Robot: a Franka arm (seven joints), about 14 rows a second.
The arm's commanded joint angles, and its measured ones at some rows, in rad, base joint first. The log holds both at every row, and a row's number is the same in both.
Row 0, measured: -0.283, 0.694, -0.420, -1.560, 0.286, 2.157, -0.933
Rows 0 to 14, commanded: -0.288, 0.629, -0.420, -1.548, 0.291, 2.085, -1.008; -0.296, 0.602, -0.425, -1.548, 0.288, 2.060, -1.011; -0.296, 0.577, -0.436, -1.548, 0.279, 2.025, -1.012; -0.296, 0.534, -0.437, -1.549, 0.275, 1.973, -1.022; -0.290, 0.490, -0.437, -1.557, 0.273, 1.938, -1.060; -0.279, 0.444, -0.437, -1.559, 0.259, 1.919, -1.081; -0.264, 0.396, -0.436, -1.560, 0.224, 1.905, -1.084; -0.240, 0.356, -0.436, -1.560, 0.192, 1.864, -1.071; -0.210, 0.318, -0.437, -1.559, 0.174, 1.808, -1.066; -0.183, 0.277, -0.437, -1.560, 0.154, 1.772, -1.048; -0.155, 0.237, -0.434, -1.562, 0.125, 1.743, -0.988; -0.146, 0.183, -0.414, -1.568, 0.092, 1.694, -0.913; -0.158, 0.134, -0.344, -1.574, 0.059, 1.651, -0.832; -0.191, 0.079, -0.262, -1.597, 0.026, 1.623, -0.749; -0.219, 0.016, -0.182, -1.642, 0.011, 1.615, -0.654
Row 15, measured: -0.173, 0.151, -0.312, -1.541, 0.063, 1.634, -0.804
